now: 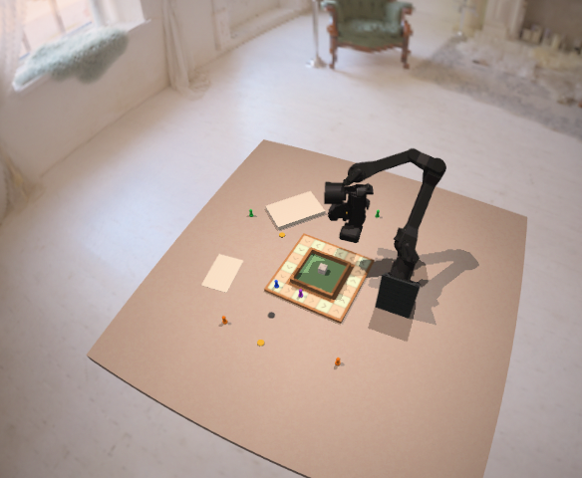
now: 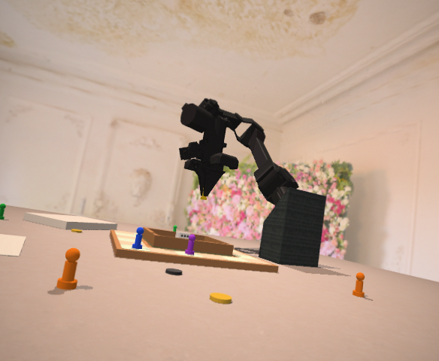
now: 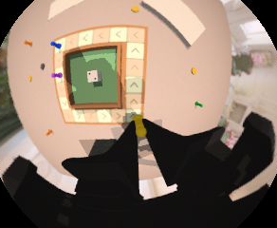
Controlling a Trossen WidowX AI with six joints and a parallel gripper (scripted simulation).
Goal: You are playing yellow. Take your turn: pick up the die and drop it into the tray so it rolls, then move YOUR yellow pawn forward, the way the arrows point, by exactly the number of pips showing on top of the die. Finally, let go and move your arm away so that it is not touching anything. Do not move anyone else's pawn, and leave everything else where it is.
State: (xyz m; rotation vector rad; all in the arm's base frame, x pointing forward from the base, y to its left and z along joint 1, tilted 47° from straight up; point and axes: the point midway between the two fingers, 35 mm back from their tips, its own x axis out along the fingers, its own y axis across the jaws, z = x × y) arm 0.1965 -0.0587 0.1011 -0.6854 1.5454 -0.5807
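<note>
My gripper tip is 100 mm above the white die, 90 mm to the right of it and 70 mm short of it. The rest, counted from my gripper tip: purple pawn 210 mm to the left, 100 mm below, 100 mm ahead; then green tray 120 mm below, 100 mm to the left, 70 mm ahead; then yellow pawn 10 mm above.
</note>
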